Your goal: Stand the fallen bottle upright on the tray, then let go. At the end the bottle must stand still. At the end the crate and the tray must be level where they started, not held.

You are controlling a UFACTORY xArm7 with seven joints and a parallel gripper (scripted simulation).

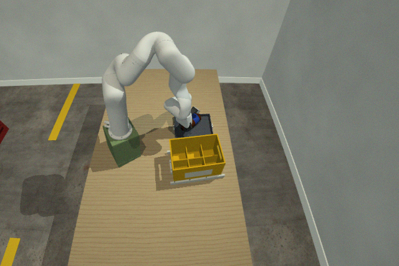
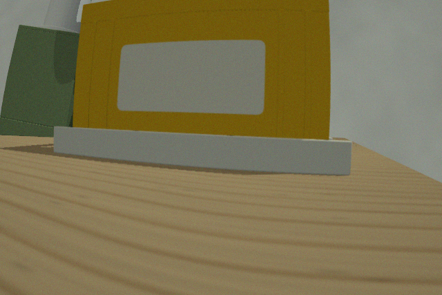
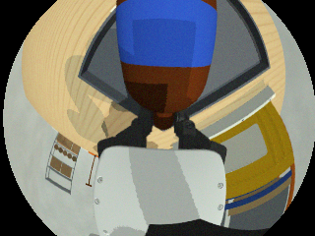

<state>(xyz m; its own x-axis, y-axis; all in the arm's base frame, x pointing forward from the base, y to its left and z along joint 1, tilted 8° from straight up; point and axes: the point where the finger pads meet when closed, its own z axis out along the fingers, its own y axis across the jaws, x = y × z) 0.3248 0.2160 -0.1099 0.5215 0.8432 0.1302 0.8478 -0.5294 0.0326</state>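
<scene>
The bottle lies 50 mm to the left of my hand and 30 mm ahead of it. Also, from my hand: dark grey tray 50 mm to the left, 50 mm ahead, 40 mm below; crate 220 mm to the right, 110 mm ahead, 30 mm above.
</scene>
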